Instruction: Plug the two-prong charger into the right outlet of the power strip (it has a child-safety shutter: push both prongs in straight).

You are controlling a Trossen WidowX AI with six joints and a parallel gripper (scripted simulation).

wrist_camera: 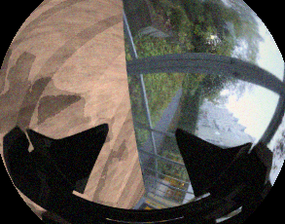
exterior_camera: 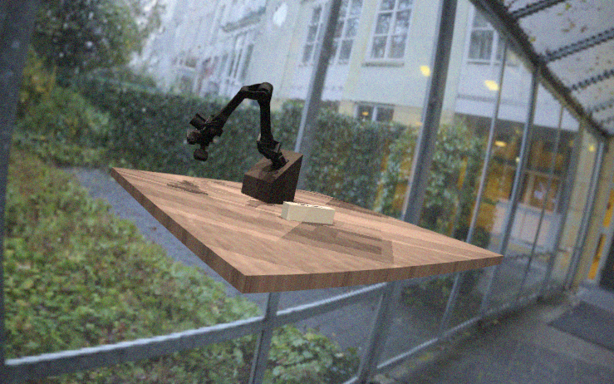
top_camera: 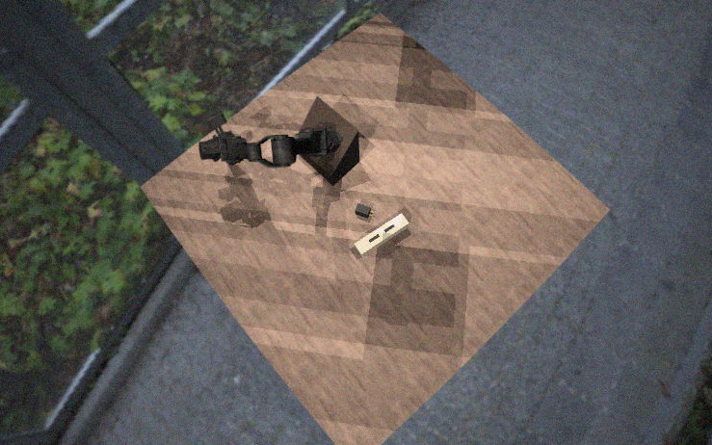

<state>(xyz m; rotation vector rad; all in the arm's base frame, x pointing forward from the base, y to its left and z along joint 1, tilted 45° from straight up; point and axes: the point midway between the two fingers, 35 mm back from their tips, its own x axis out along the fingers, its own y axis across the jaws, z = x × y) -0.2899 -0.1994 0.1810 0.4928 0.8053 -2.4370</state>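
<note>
The two-prong charger lies 560 mm ahead of my gripper tip, 200 mm to the left of it and 130 mm below it.
</note>
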